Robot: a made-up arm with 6 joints.
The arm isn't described. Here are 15 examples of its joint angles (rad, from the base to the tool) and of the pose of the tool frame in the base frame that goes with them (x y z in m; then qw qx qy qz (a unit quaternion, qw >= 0)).
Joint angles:
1: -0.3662 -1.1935 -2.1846 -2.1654 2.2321 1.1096
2: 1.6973 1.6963 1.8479 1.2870 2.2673 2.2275
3: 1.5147 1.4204 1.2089 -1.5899 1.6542 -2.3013
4: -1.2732 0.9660 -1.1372 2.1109 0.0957 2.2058
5: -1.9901 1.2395 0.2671 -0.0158 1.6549 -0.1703
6: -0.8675 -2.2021 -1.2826 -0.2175 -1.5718 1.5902
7: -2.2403 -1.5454 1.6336 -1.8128 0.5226 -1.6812
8: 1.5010 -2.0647 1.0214 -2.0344 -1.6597 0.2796
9: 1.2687 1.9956 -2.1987 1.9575 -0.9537 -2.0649
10: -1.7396 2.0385 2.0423 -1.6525 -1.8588 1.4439
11: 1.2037 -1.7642 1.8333 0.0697 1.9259 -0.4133
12: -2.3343 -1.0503 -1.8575 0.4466 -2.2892 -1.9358
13: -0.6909 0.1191 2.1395 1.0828 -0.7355 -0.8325
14: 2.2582 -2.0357 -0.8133 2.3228 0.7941 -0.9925
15: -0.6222 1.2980 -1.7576 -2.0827 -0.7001 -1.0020
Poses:
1: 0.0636 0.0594 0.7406 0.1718 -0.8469 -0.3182 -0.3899
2: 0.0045 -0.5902 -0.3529 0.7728 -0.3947 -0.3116 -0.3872
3: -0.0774 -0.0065 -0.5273 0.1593 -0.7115 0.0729 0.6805
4: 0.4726 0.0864 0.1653 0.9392 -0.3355 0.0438 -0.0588
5: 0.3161 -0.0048 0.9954 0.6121 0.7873 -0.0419 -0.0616
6: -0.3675 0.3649 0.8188 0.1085 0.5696 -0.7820 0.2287
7: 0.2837 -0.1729 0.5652 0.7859 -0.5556 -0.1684 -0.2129
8: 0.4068 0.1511 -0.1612 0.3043 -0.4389 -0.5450 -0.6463
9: 0.2100 0.0857 -0.2646 0.6419 -0.5834 0.0127 0.4975
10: 0.2186 -0.2377 0.4021 0.3403 -0.6607 0.0175 0.6689
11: 0.1567 0.5878 -0.5778 0.4272 -0.4200 -0.7498 0.2810
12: 0.0933 -0.6103 0.4779 0.9480 -0.0020 0.0620 -0.3120
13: 0.4151 0.7111 0.1867 0.0894 0.3676 0.8639 0.3325
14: -0.2671 0.0147 -0.1097 0.4790 0.0728 0.1535 0.8612
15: 0.5450 0.5071 -0.1427 0.3561 -0.8037 0.3849 -0.2814
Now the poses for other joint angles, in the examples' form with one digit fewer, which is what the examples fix.
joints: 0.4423 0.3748 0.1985 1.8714 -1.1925 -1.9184
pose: 0.633 0.342 -0.108 0.852 -0.056 0.174 0.490
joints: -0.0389 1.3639 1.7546 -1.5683 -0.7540 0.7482
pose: -0.099 0.505 0.273 0.131 0.344 -0.847 -0.383
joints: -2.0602 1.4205 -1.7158 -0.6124 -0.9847 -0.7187
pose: 0.439 0.065 0.944 0.853 0.368 0.235 0.284
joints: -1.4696 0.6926 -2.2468 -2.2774 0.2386 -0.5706
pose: 0.700 -0.037 0.359 0.548 -0.534 0.302 -0.569
